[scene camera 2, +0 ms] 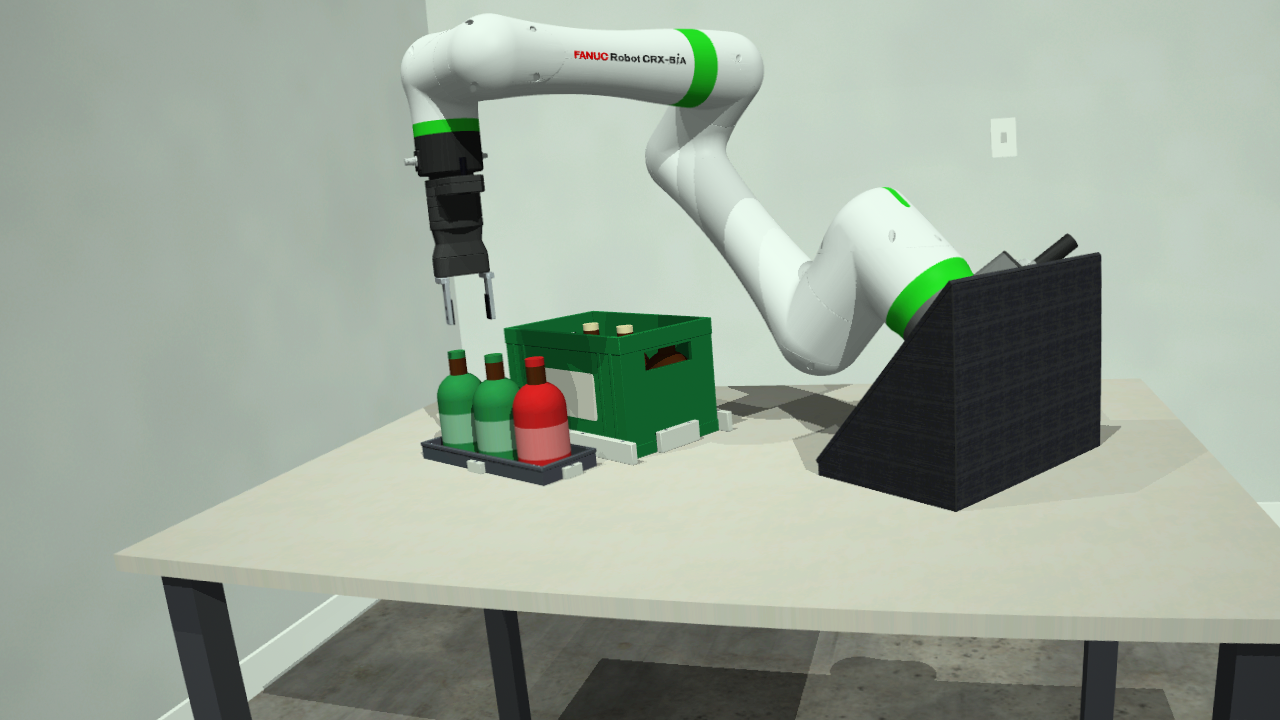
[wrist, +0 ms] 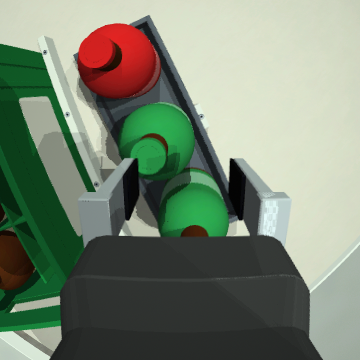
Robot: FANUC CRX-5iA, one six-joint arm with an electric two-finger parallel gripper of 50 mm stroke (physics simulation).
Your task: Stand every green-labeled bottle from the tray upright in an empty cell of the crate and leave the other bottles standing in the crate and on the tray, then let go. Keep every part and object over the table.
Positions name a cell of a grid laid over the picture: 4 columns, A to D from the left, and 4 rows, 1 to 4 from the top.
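My gripper: scene camera 2 (B2), wrist view (C2). Green-labeled bottle: scene camera 2 (B3), wrist view (C3). Another green-labeled bottle: scene camera 2 (B3), wrist view (B2).
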